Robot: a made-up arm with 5 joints.
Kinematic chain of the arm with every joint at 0, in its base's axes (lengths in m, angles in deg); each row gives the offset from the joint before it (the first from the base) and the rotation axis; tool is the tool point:
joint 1: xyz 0 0 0.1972 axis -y
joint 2: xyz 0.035 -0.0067 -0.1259 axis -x
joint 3: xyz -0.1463 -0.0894 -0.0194 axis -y
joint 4: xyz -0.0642 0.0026 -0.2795 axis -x
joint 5: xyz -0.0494 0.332 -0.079 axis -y
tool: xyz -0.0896 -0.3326 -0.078
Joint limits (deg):
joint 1: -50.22..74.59
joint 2: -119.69..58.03
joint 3: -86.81..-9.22
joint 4: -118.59..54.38
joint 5: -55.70..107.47
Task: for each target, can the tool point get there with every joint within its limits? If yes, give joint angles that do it. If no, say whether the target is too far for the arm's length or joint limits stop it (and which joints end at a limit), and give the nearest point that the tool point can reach.
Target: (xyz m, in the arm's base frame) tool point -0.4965 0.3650 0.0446
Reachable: yes | joints -23.52 -89.54 -19.89 39.08 33.24
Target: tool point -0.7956 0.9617 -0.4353
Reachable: no: too far | nearest point -0.4011 0.3884 -0.1216 | short by 0.763 m
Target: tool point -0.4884 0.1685 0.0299
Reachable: yes | joints -0.92 -55.74 -58.38 -50.63 72.65
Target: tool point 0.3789 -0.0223 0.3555
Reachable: no: joint limits stop it (at a limit: joint 1, joint 3, joint 4, joint 5) | nearest point 0.3008 -0.0248 -0.0491 | short by 0.412 m
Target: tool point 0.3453 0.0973 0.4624
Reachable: no: joint limits stop it (at a limit: joint 1, joint 2, joint 3) | nearest point -0.0528 0.2112 0.4209 | short by 0.416 m
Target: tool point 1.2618 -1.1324 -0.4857
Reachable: no: too far | nearest point 0.3976 -0.3296 -0.2071 | short by 1.212 m
